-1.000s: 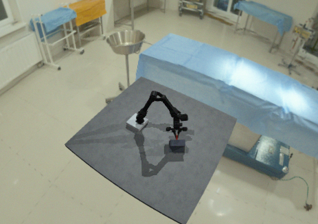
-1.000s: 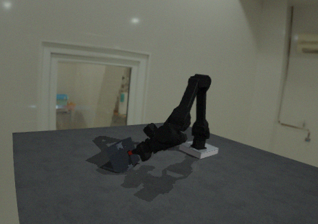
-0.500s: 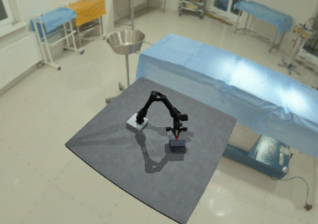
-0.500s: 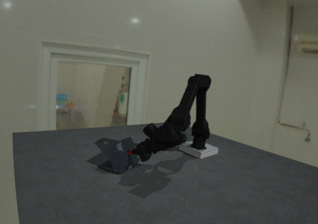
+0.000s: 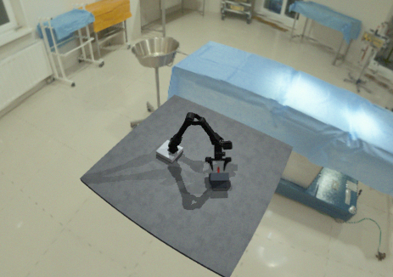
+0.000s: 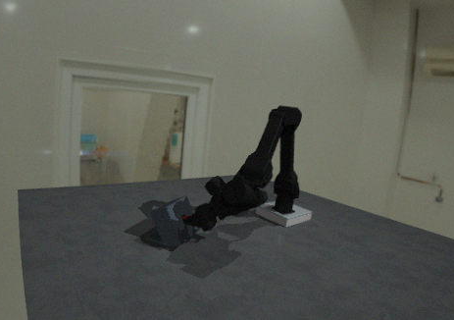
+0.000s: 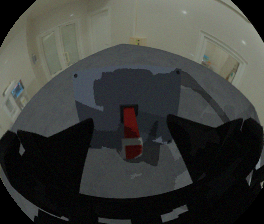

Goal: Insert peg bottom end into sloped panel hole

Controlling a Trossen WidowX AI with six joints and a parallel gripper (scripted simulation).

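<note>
Right now the thin red peg is 1 cm behind my gripper tip and 1 cm to the left of it. From my gripper tip the other things lie so: dark panel (3 cm ahead, 3 cm to the right, 2 cm below).
</note>
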